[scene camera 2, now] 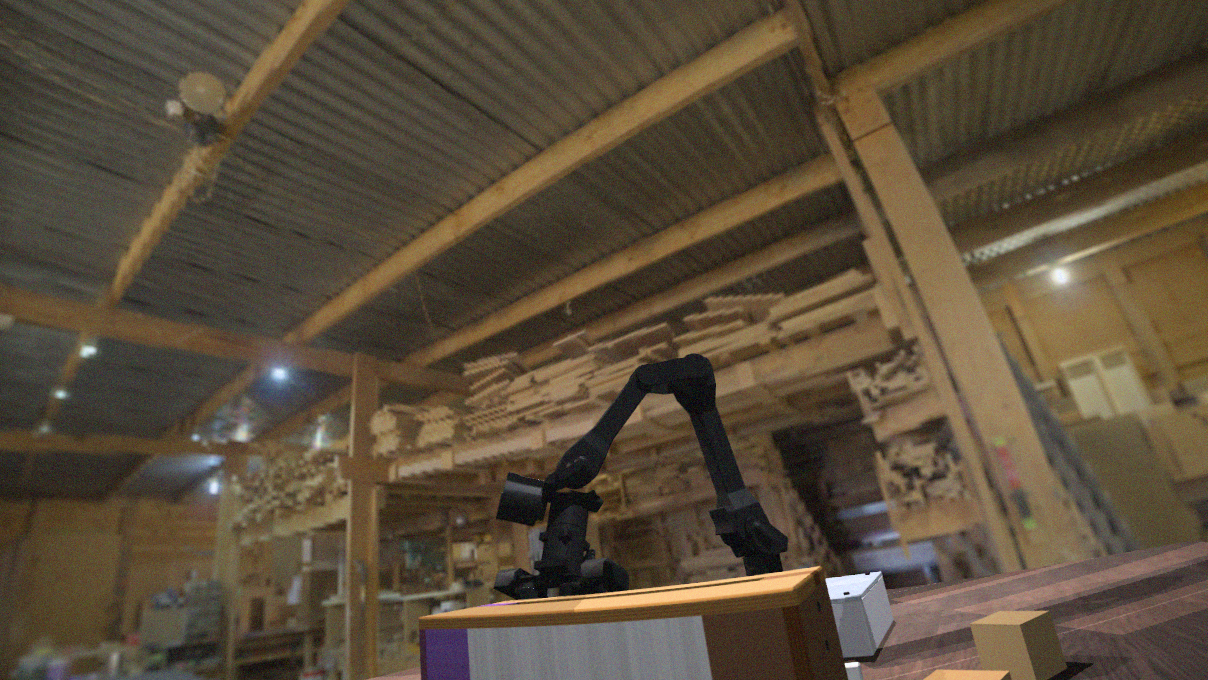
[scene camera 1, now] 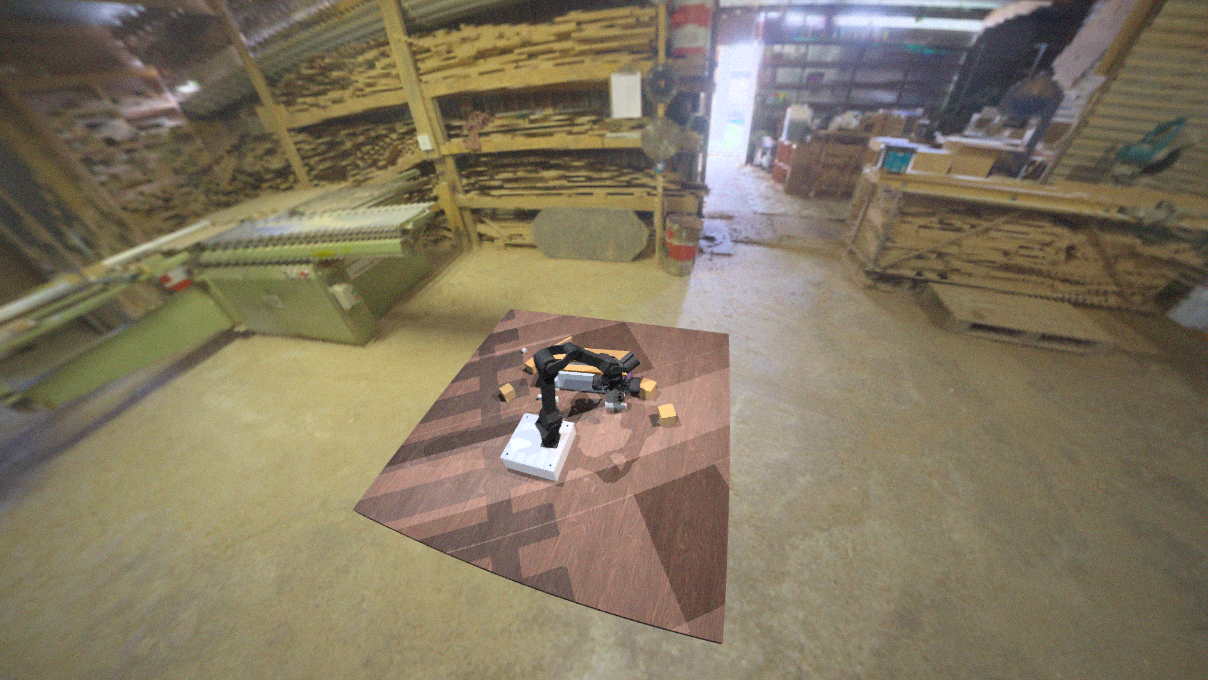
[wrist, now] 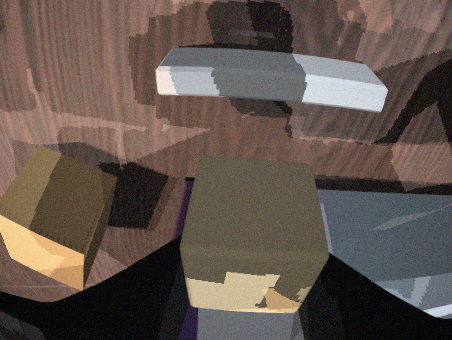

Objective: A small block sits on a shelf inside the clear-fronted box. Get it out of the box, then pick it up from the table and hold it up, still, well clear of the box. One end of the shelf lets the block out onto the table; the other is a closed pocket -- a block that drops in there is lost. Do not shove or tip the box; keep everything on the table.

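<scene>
You can see my gripper in the pictures, and the wrist view shows it too. There's also a box, and a tan block as well.
</scene>
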